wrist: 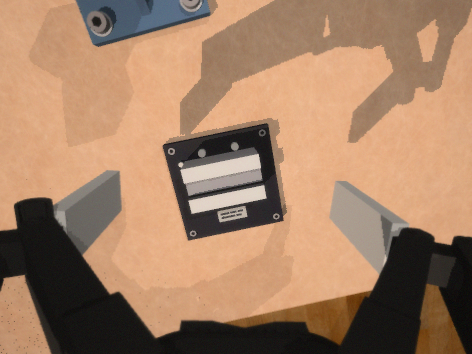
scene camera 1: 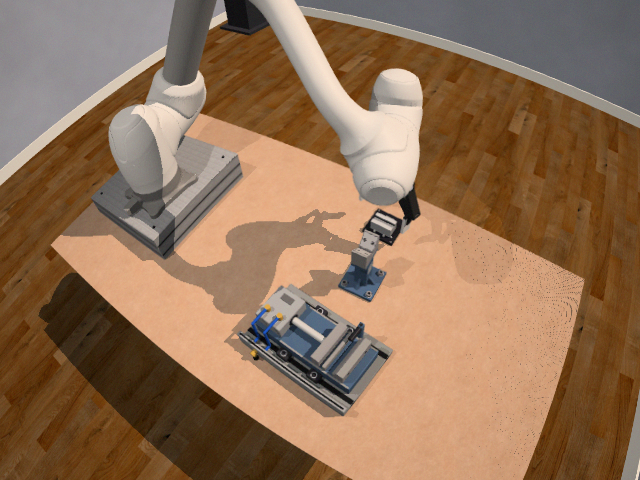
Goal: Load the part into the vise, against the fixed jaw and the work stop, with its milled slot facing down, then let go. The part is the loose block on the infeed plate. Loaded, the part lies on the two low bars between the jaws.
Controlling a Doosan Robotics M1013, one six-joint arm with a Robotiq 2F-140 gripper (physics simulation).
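Frame: origin at the arm's base, x left, y back, z up, level; metres.
Where they show: gripper, fingertip midpoint: (wrist: 229, 195) (scene camera 1: 383, 213); arm's base, origin of the base link: (scene camera 1: 160, 187).
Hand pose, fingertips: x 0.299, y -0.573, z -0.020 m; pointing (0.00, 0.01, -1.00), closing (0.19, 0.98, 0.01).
Observation:
Each offset is from my fingertips to the top centre of the thing. "spot": to the spot under its first point.
The part @[dx +0.002, dy -0.003, dz -0.031 m] (scene camera 1: 383, 224) (wrist: 224, 183) is a light grey block lying on the black infeed plate @[spot: dx -0.012, dy -0.042, dz -0.061 m] (scene camera 1: 392, 238) (wrist: 273, 197). Its milled slot faces up, a darker band between two pale faces in the wrist view. My gripper (scene camera 1: 383, 212) (wrist: 229, 195) is open and empty, high above the plate, with one finger to each side of the part in the wrist view. The vise @[dx -0.376, dy -0.064, dz +0.030 m] (scene camera 1: 307, 338) stands at the front, its two jaws apart. The fixed jaw (scene camera 1: 354, 360) is the one farther from the cylinder. The dark work stop @[dx -0.324, dy -0.134, dz +0.027 m] (scene camera 1: 356, 332) is at the jaws' end. The low bars are hard to make out.
A stand with a blue base @[spot: dx -0.177, dy -0.056, dz -0.051 m] (scene camera 1: 362, 283) (wrist: 145, 22) and grey head @[spot: dx -0.160, dy -0.043, dz +0.064 m] (scene camera 1: 364, 249) rises between plate and vise. Blue hoses (scene camera 1: 256, 324) are at the vise's cylinder end. The table's far edge passes behind the plate. The robot's pedestal (scene camera 1: 206, 198) is at the left.

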